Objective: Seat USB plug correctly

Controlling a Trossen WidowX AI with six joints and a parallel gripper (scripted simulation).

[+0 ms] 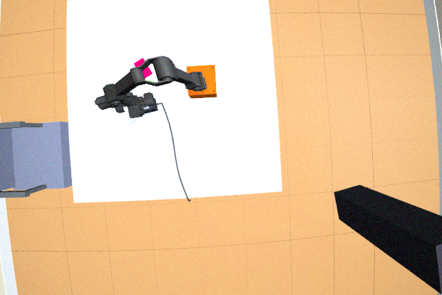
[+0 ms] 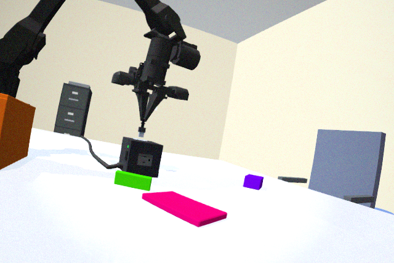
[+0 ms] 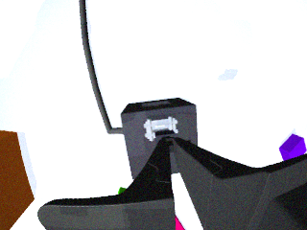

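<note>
Right now my gripper tip is 2 cm above the USB plug. The rest, counted from my gripper tip: flat pink slab (26 cm to the right, 12 cm below); green block (5 cm behind, 15 cm to the right, 11 cm below); USB socket (5 cm below).
</note>
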